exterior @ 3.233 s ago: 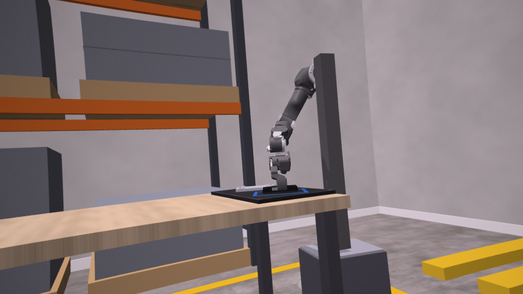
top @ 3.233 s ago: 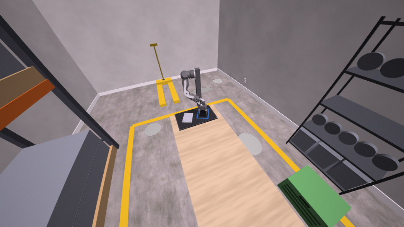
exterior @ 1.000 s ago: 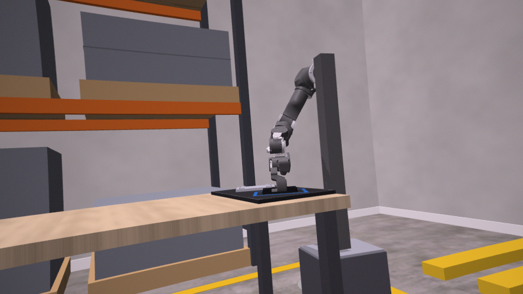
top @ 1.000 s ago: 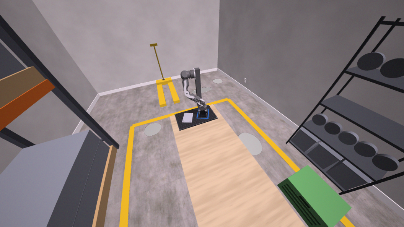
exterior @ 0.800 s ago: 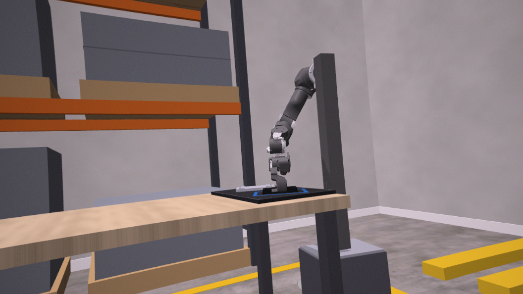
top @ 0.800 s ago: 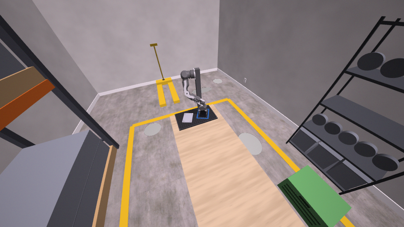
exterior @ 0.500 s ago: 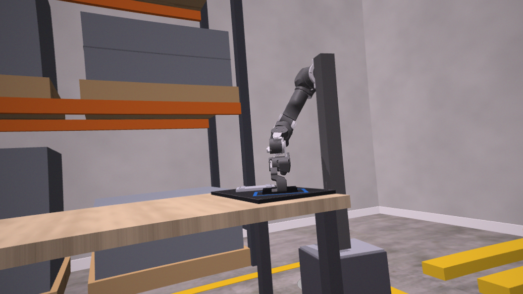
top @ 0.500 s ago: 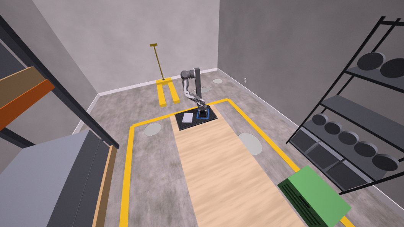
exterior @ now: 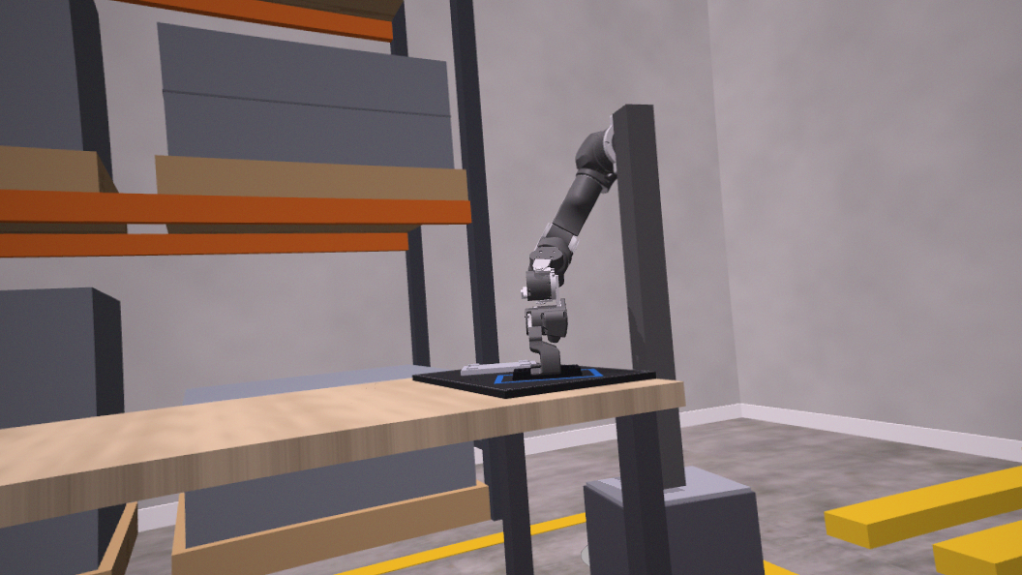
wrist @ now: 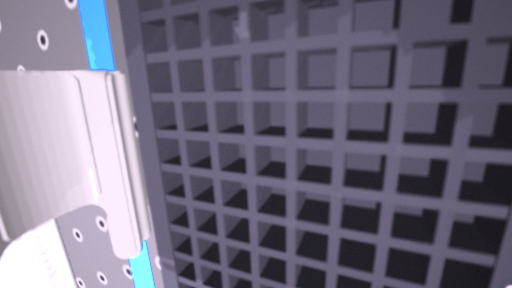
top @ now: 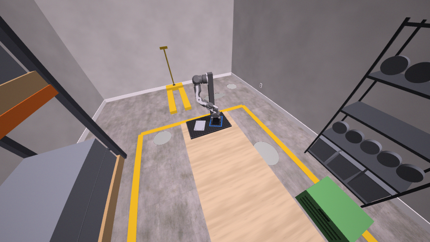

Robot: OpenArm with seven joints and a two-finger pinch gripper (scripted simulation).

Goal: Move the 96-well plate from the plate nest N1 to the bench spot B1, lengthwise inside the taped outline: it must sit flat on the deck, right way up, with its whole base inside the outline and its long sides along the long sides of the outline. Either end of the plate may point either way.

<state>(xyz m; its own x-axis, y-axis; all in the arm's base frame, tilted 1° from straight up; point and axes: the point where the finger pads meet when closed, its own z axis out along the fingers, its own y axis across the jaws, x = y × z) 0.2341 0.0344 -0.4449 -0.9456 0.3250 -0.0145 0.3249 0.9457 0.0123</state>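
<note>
Right now my hand is right at the 96-well plate. Also, from my hand: plate nest N1: 3 cm ahead, 21 cm to the right.
</note>
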